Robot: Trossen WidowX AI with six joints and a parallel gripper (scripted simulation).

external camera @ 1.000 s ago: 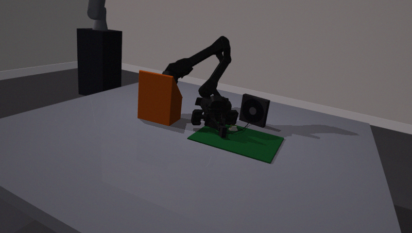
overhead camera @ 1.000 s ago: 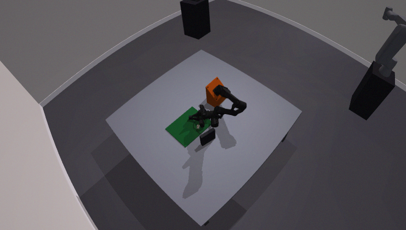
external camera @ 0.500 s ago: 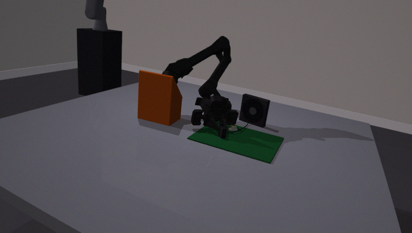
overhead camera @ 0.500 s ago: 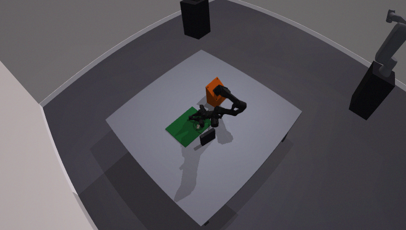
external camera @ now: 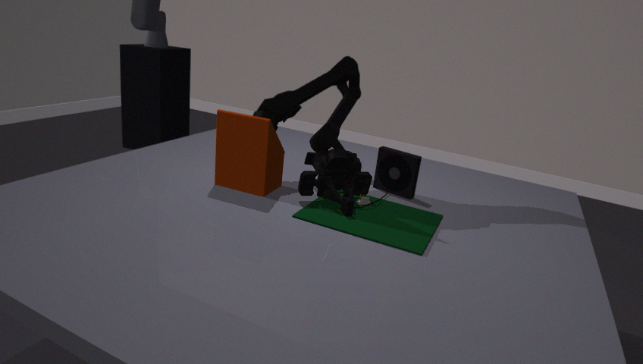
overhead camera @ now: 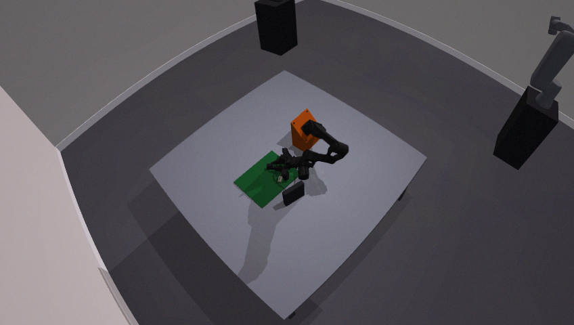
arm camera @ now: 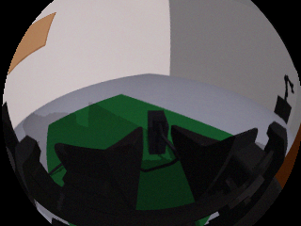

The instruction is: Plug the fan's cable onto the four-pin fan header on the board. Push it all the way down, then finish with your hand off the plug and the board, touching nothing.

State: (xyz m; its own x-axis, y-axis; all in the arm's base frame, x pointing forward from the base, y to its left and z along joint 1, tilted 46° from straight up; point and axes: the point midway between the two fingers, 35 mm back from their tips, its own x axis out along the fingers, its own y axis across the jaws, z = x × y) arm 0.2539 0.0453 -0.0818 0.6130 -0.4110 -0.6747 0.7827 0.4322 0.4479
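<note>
Right now the dark plug is 1 cm to the right of my gripper tip and 1 cm below it. The rest, counted from my gripper tip: green board: 6 cm ahead, 5 cm below, 2 cm to the left; black fan: 22 cm to the left, 7 cm ahead, 3 cm above.
</note>
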